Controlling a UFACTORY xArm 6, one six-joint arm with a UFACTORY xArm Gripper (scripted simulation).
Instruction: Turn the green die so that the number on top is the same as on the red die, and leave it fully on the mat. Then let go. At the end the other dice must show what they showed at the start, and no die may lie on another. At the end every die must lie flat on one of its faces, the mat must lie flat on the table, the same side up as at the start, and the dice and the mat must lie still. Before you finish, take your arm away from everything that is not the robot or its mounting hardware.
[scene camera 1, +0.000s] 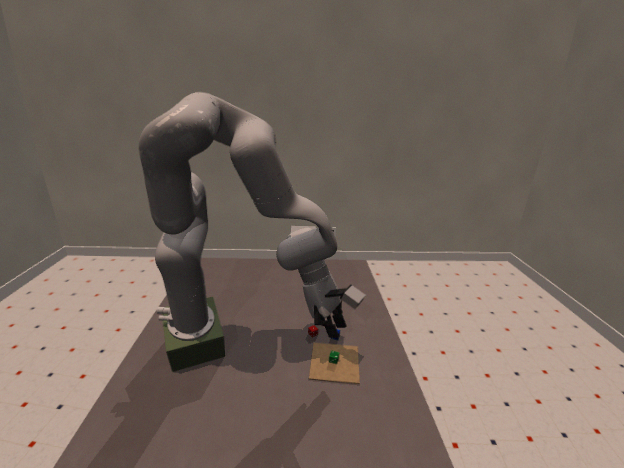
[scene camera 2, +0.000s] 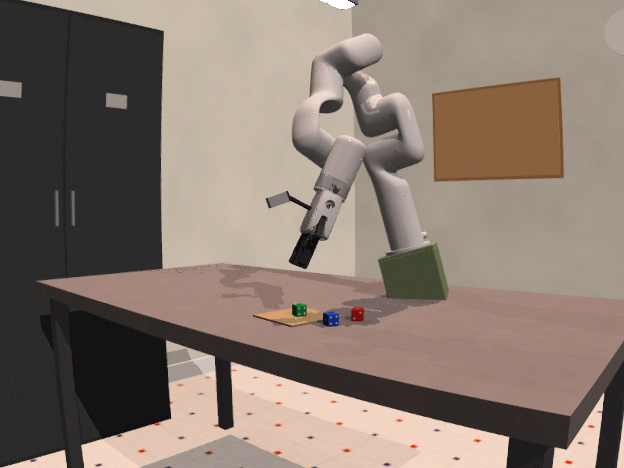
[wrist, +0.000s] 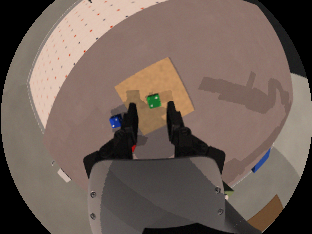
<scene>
I see my gripper (scene camera 2: 297, 265).
My gripper shows as well in scene camera 1 (scene camera 1: 338, 332) and in the wrist view (wrist: 151, 110).
</scene>
